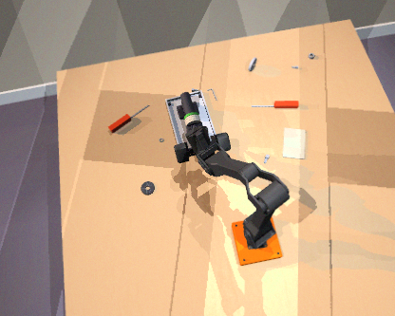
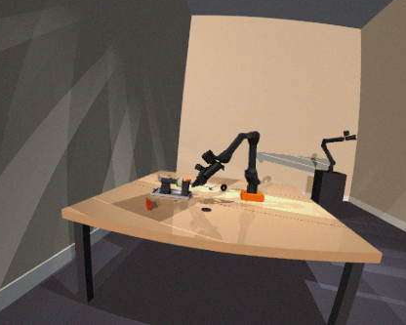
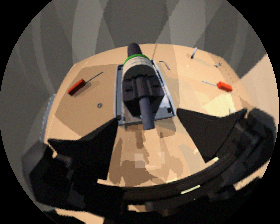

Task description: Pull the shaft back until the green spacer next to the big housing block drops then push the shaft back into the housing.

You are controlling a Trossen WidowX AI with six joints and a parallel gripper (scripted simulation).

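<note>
Now: gripper tip 6 cm short of the dark shaft, 1 cm to the right of it and 1 cm below it. The rest, counted from my gripper tip: green spacer (9 cm ahead, 1 cm to the left, 1 cm above); then small screw (24 cm to the right, 8 cm behind, 6 cm below); then pale card (35 cm to the right, 7 cm below, 3 cm behind).
</note>
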